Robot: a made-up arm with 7 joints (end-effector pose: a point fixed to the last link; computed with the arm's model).
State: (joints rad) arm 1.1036 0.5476 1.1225 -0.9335 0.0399 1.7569 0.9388
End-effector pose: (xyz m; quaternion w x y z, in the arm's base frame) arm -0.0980 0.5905 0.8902 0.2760 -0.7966 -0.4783 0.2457
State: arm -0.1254 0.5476 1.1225 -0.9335 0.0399 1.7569 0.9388
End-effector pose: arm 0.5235 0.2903 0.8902 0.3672 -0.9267 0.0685 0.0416
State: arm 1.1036 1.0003 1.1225 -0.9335 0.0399 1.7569 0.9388
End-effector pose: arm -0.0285 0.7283 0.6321 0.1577 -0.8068 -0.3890 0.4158
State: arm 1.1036 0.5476 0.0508 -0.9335 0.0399 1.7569 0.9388
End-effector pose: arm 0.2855 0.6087 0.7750 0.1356 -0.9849 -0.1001 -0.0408
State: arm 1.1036 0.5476 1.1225 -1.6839 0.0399 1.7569 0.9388
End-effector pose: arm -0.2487 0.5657 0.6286 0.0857 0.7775 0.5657 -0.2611
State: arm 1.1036 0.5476 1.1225 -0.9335 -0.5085 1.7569 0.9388
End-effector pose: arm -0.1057 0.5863 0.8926 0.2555 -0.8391 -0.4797 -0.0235
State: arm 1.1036 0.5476 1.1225 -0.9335 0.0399 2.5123 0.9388
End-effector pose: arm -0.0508 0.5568 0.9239 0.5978 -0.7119 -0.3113 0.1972
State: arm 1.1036 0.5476 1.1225 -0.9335 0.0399 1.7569 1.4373
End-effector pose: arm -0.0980 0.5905 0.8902 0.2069 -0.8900 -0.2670 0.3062
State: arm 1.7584 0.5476 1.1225 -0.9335 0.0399 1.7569 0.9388
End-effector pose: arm -0.4374 0.4087 0.8902 0.1824 -0.6005 -0.7091 0.3215
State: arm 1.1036 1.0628 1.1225 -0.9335 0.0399 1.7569 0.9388
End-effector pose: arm -0.0233 0.7387 0.5919 0.1406 -0.8049 -0.3750 0.4378
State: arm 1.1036 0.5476 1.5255 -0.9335 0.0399 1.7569 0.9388
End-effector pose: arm -0.1911 0.4918 0.9695 0.3104 -0.6630 -0.5906 0.3396
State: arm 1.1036 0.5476 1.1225 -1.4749 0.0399 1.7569 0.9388
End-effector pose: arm -0.2180 0.5925 0.7046 0.0160 -0.7941 -0.5489 0.2605
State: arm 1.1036 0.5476 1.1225 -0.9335 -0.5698 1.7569 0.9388
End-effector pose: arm -0.1067 0.5859 0.8926 0.2520 -0.8399 -0.4776 -0.0539
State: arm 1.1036 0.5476 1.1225 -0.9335 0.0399 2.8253 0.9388
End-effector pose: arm -0.0337 0.5343 0.9260 0.7087 -0.6462 -0.2277 0.1684
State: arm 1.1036 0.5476 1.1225 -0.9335 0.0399 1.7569 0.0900
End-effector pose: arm -0.0980 0.5905 0.8902 0.3527 -0.5290 -0.7639 0.1103
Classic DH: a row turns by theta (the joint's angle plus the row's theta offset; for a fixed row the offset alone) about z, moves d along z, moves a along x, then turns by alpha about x. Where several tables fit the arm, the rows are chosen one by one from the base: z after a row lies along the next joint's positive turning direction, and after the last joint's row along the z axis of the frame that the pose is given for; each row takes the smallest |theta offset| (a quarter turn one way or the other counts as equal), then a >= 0, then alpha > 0; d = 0 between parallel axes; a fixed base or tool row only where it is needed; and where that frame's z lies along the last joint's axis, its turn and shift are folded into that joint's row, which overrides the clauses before.
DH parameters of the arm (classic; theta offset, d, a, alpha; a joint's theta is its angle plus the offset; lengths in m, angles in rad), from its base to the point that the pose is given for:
joint 1: 0 0.426 0 -1.5708
joint 2: 0 0 0 1.5708
joint 3: 0 0.339 0.118 1.5708
joint 4: 0 0 -0.068 -1.5708
joint 5: 0 0.315 0 1.5708
joint 6: 0 0 0.091 1.5708
joint 7: 0 0 0 0

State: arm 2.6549 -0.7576 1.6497 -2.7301 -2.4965 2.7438 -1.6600
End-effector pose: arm -0.0623 -0.2546 0.3908 0.4263 -0.2853 -0.7864 0.3441
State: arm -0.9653 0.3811 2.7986 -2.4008 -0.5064 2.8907 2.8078
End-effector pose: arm -0.1011 0.3428 0.7643 0.3673 -0.8689 0.2566 0.2102
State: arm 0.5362 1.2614 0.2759 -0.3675 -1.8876 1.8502 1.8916
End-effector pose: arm 0.6127 0.4562 0.4672 0.1405 0.6214 -0.3068 0.7071
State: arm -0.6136 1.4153 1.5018 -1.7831 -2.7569 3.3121 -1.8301
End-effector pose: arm 0.4457 0.1863 0.4718 0.5420 -0.4464 0.5736 0.4219
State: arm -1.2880 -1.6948 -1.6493 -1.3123 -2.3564 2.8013 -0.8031
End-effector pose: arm -0.5565 0.2904 0.3972 0.3663 0.5145 -0.6435 -0.4324
